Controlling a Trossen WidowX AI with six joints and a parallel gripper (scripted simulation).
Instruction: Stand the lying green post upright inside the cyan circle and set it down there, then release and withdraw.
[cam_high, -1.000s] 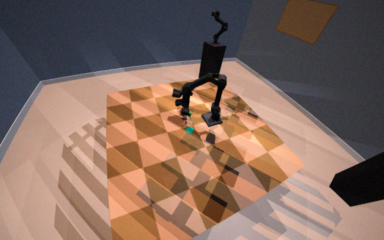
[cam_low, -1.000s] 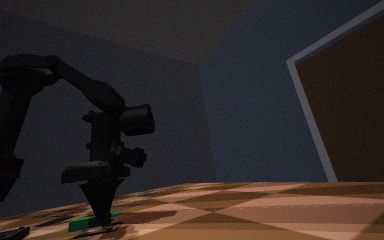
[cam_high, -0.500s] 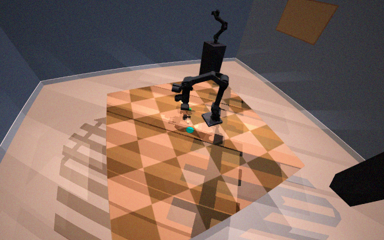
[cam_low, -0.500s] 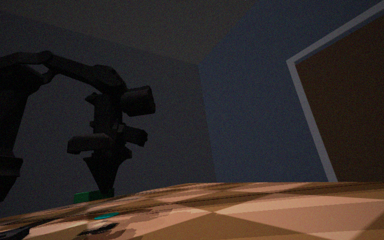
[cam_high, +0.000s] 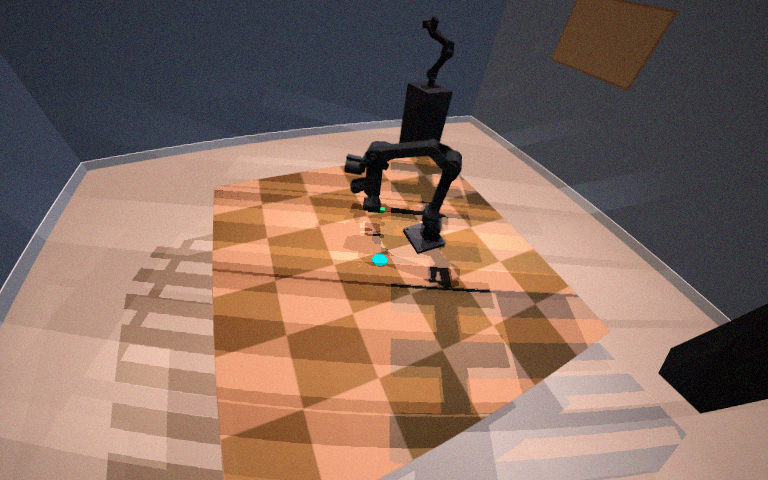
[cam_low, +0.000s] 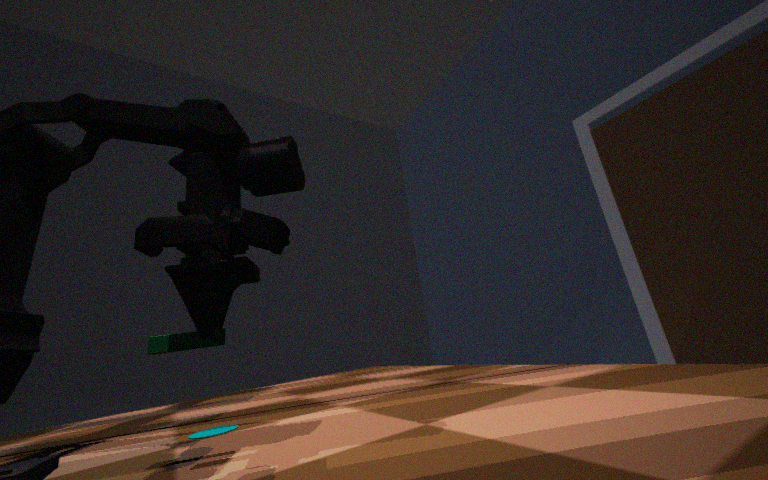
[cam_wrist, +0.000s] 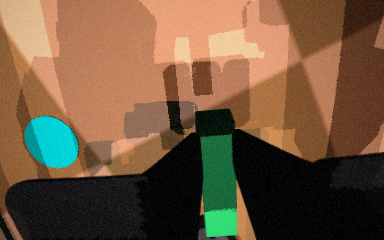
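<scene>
My gripper tip is 2 cm past the green post and 1 cm to the right of it. Round my gripper tip: cyan circle (5 cm ahead, 16 cm to the left, 11 cm below).
</scene>
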